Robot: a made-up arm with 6 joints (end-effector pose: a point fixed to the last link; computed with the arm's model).
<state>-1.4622 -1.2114 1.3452 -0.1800 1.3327 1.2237</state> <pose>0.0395 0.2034 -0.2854 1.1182 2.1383 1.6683</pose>
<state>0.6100 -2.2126 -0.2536 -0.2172 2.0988 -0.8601</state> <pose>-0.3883 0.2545 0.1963 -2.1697 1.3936 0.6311</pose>
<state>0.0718 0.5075 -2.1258 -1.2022 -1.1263 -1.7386</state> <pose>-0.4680 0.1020 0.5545 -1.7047 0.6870 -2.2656</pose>
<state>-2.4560 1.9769 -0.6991 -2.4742 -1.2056 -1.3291</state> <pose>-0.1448 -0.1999 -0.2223 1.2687 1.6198 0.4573</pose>
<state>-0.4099 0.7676 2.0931 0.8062 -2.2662 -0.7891</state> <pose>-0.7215 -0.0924 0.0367 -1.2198 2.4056 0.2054</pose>
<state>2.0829 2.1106 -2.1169 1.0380 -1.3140 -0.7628</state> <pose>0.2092 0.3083 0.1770 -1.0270 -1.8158 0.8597</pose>
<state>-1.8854 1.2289 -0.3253 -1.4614 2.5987 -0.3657</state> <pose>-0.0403 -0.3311 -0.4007 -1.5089 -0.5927 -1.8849</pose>
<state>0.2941 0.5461 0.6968 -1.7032 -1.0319 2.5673</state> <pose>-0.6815 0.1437 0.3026 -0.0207 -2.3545 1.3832</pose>
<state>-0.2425 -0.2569 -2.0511 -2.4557 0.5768 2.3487</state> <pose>-1.0962 0.0216 0.2218 -0.2082 -1.8840 -0.9513</pose>
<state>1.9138 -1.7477 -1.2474 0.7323 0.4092 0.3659</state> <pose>-0.6324 -0.1222 0.2016 2.9013 -0.6804 -0.7765</pose>
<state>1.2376 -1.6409 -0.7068 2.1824 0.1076 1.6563</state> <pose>-0.3398 0.1153 0.0489 1.3806 1.0653 -0.2905</pose>
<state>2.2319 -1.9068 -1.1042 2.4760 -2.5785 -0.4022</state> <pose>-0.7935 0.0310 0.6315 -1.5086 2.2835 0.8255</pose>
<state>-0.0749 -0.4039 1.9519 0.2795 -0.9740 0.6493</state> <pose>-0.2176 -0.0076 -0.5949 -2.5900 0.4210 0.2112</pose>
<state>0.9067 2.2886 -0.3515 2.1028 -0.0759 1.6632</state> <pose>-0.2412 0.2484 -0.0198 1.9681 -1.5817 -1.1021</pose>
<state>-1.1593 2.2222 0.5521 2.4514 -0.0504 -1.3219</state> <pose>-0.1752 0.1086 -0.0319 -2.0122 -0.5643 -0.7144</pose>
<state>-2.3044 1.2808 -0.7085 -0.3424 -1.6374 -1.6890</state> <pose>-0.1950 -0.0928 -0.6064 0.9070 0.9583 -0.6150</pose>
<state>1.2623 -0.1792 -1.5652 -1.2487 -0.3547 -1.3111</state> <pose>-0.7725 -0.3685 0.4811 -1.4654 1.4204 -1.4985</pose>
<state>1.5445 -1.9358 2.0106 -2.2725 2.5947 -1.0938</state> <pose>0.1053 -0.1107 -0.0948 0.2050 -0.8341 -2.0680</pose>
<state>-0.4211 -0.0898 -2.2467 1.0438 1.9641 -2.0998</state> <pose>-0.5491 0.3318 -0.1422 -0.3261 0.4177 3.0703</pose>
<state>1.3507 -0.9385 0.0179 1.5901 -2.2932 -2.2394</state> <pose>-0.4054 0.5520 0.7739 -2.6372 0.7734 -1.4056</pose>
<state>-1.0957 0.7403 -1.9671 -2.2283 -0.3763 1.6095</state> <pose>-0.5741 0.3951 0.1944 -0.8064 -1.8976 0.5553</pose>
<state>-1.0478 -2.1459 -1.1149 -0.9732 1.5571 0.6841</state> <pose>-0.9388 -0.0349 -0.3675 -0.2278 -1.2797 0.9835</pose>
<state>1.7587 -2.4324 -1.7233 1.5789 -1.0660 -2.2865</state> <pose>-0.7779 0.3927 0.3852 -0.4280 0.8098 -1.7708</pose>
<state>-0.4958 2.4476 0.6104 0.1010 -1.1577 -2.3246</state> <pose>-0.2857 0.7497 0.1353 -0.9236 -1.4905 2.0927</pose>
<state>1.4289 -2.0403 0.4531 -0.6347 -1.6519 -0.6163</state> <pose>-0.0409 0.4295 0.4706 -0.1874 -0.7691 0.5394</pose>
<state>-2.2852 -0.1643 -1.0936 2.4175 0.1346 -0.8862</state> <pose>-0.5412 -0.2138 -0.0839 -0.0490 -2.0855 -1.1945</pose>
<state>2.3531 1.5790 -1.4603 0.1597 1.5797 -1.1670</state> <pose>-0.1311 -0.0348 0.4239 -0.0116 2.8769 -0.5736</pose>
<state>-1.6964 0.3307 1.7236 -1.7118 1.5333 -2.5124</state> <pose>-0.5762 -0.7603 0.2295 -0.8920 0.1427 -0.5058</pose>
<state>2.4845 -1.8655 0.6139 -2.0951 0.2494 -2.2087</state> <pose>0.1886 -0.0582 0.7946 2.5640 -1.0347 0.7507</pose>
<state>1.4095 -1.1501 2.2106 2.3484 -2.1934 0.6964</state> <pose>0.1107 0.2808 -0.0778 -1.3255 0.6971 -1.2112</pose>
